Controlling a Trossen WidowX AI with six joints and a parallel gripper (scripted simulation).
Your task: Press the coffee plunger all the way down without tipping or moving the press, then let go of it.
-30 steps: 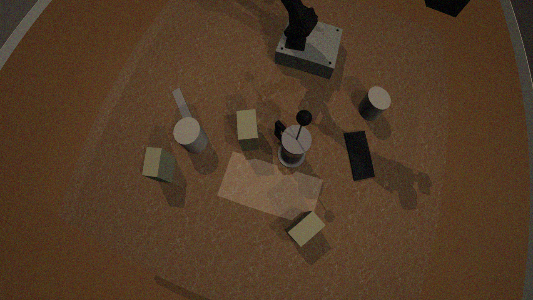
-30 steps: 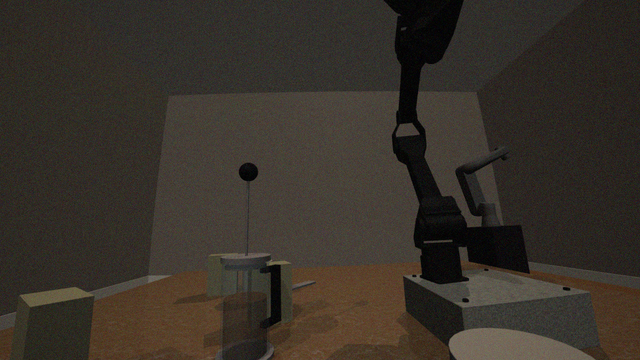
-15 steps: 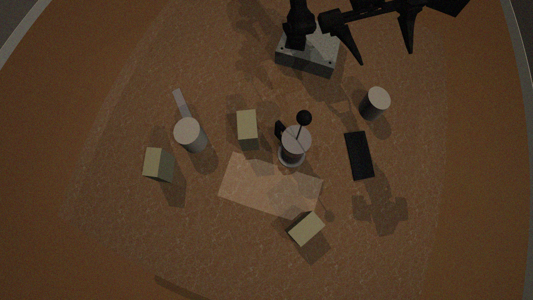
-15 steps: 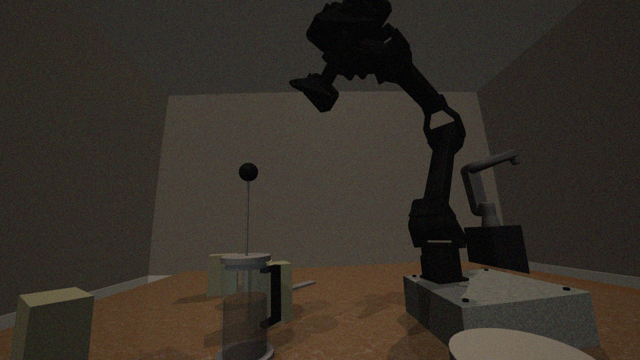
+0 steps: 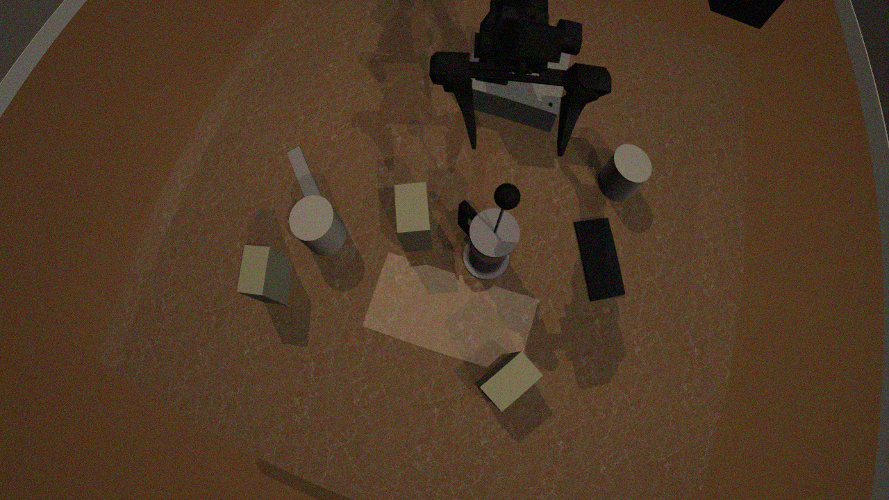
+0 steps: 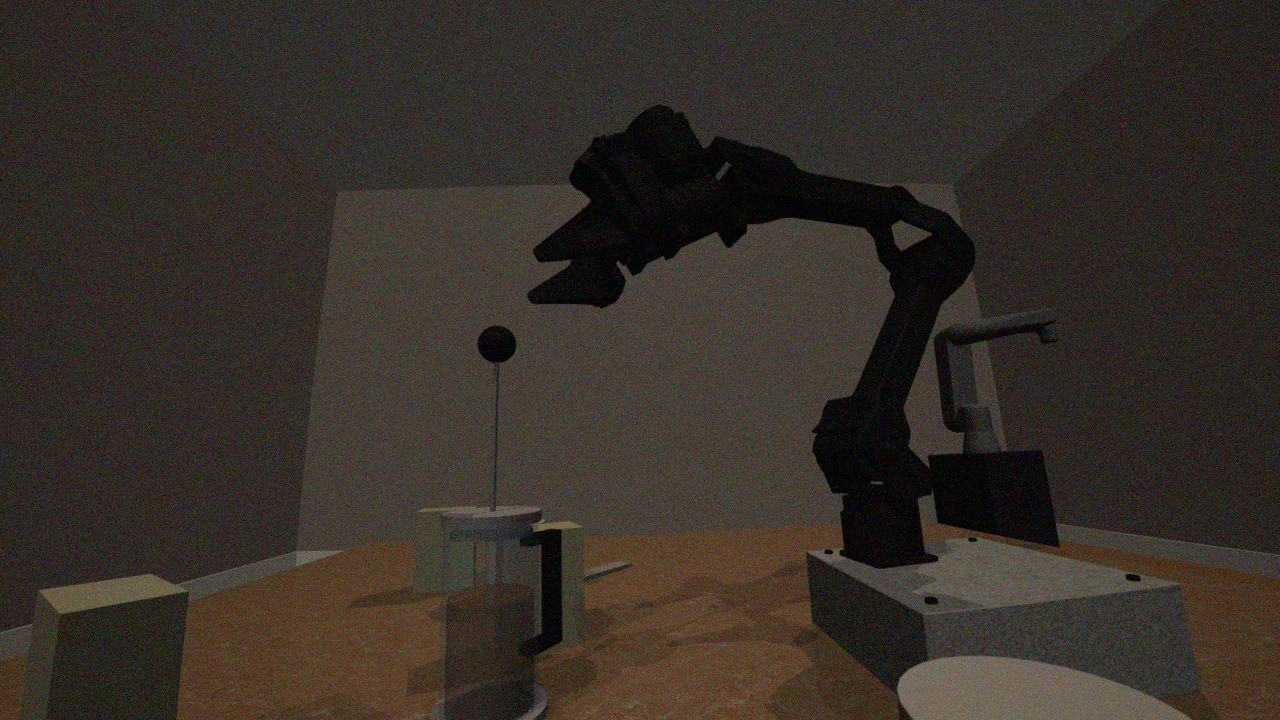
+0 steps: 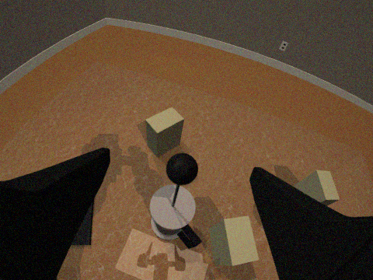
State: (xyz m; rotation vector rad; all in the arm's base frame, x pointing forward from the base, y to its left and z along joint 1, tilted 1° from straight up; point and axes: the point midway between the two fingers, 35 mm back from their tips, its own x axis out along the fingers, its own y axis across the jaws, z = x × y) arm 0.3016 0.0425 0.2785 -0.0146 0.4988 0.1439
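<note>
The coffee press lies 19 cm below my gripper tip, 2 cm ahead of it and 1 cm to the right of it. Round my gripper tip: black flat box (33 cm below, 21 cm to the left, 1 cm behind).
</note>
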